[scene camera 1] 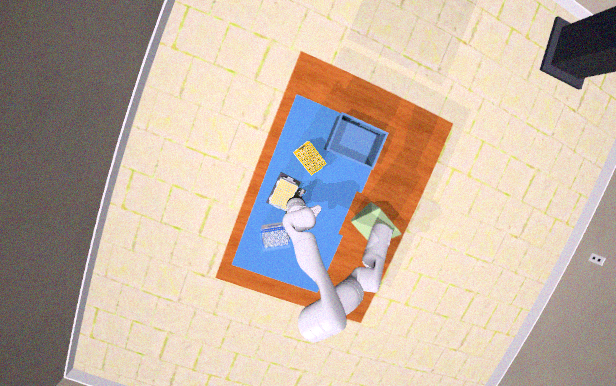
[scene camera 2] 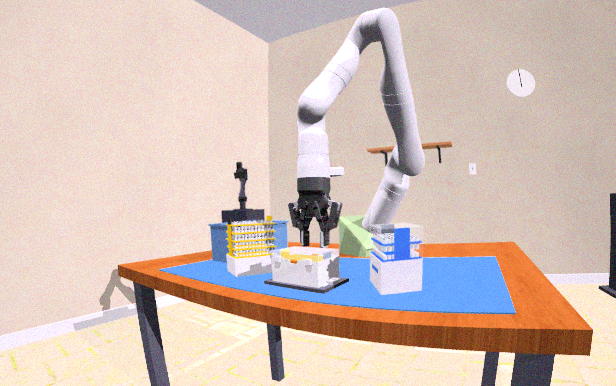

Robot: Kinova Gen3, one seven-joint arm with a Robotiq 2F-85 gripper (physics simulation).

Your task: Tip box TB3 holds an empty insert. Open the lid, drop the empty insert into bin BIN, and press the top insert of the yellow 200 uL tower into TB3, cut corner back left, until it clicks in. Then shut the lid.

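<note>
Tip box TB3 (scene camera 1: 285, 194) (scene camera 2: 305, 269) is a white box on a dark base, with a pale yellowish top. Its lid looks shut; the insert inside cannot be made out clearly. My gripper (scene camera 1: 300, 192) (scene camera 2: 315, 241) points down, partly open and empty. Its fingertips are close to the box's rear top edge, at its right side in scene camera 1; whether they touch it cannot be told. The yellow 200 uL tower (scene camera 1: 310, 158) (scene camera 2: 251, 239) stands with several stacked inserts on a white base. Bin BIN (scene camera 1: 380, 149) (scene camera 2: 218, 243) is a blue open container behind the yellow tower.
A tower with blue inserts (scene camera 1: 275, 237) (scene camera 2: 396, 275) stands on the other side of TB3. A green angular block (scene camera 1: 370, 216) (scene camera 2: 353, 234) is beside the arm's lower part. The blue mat (scene camera 1: 250, 256) (scene camera 2: 465, 285) lies on the wooden table (scene camera 1: 415, 142) (scene camera 2: 542, 300).
</note>
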